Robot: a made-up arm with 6 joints.
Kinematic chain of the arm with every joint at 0, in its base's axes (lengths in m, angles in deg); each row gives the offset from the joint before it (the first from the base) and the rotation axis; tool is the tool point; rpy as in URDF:
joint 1: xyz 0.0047 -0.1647 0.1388 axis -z
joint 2: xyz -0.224 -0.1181 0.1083 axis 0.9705 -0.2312 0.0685
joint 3: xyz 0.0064 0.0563 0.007 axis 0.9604 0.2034 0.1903
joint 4: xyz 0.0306 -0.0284 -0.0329 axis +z
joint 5: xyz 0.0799 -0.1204 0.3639 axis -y
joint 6: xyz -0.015 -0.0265 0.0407 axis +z
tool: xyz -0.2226 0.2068 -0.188 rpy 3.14 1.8 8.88
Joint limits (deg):
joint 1: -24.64..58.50
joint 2: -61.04..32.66
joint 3: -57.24..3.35
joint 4: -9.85..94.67
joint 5: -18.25..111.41
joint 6: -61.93..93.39
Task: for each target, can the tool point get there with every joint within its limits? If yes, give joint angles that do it. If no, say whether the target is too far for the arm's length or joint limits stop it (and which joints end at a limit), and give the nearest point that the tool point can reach.
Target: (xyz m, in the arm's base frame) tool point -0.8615 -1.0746 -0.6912
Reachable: no: too far | nearest point -0.3980 -0.5877 0.1682 | short by 1.091 m
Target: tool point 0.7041 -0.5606 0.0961
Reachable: no: joint limits stop it (at a limit: joint 1, joint 2, joint 3, joint 5, joint 6) | nearest point 0.3501 -0.5307 0.2804 | short by 0.400 m
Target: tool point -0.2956 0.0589 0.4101
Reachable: yes | joints 49.73 11.52 -18.72 22.64 6.60 3.94
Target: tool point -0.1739 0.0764 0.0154
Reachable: yes | joints -0.12 -40.99 -43.89 57.79 71.27 -50.11
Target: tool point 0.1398 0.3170 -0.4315
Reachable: no: joint limits stop it (at a limit: joint 1, joint 2, joint 3, joint 5, joint 6) | nearest point 0.0612 0.1898 -0.1665 | short by 0.304 m
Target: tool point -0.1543 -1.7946 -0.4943
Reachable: no: too far | nearest point -0.1032 -0.8182 0.2458 | short by 1.226 m
